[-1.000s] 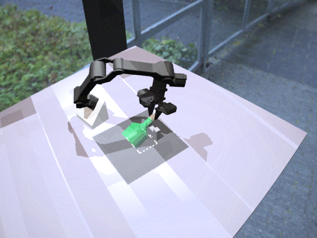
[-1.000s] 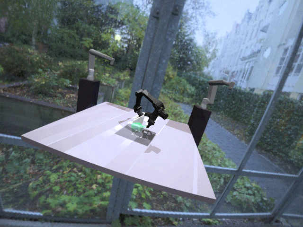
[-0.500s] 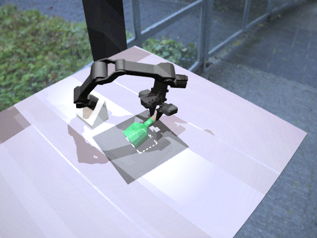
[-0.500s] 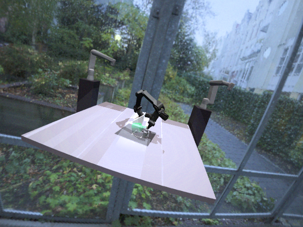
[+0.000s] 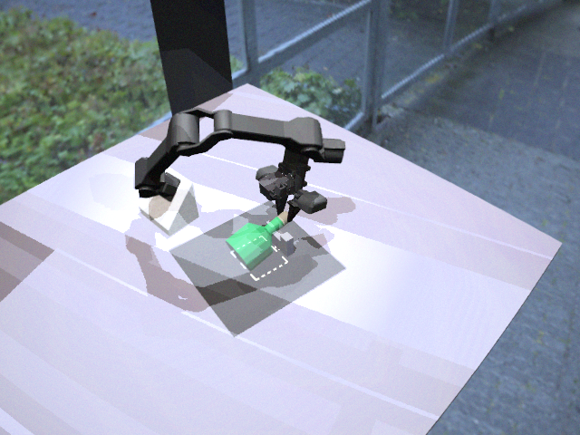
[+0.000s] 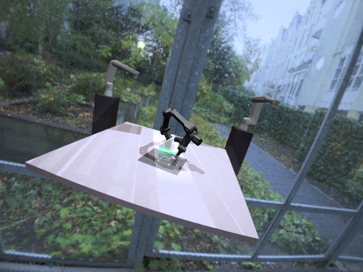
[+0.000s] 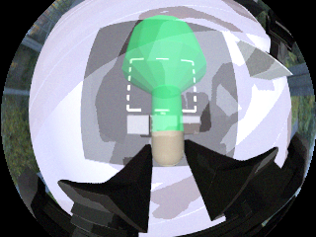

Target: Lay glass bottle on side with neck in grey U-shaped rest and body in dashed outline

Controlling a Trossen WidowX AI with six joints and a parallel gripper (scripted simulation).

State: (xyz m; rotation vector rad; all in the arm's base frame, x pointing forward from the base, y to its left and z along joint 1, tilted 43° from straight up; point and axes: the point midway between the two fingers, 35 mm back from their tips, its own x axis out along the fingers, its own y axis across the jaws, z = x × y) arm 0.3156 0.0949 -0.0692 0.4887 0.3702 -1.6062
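The glass bottle is 10 mm behind my gripper tip, 50 mm to the right of it and 10 mm below it. The rest, counted from my gripper tip: mat: 20 mm behind, 90 mm to the right, 80 mm below.
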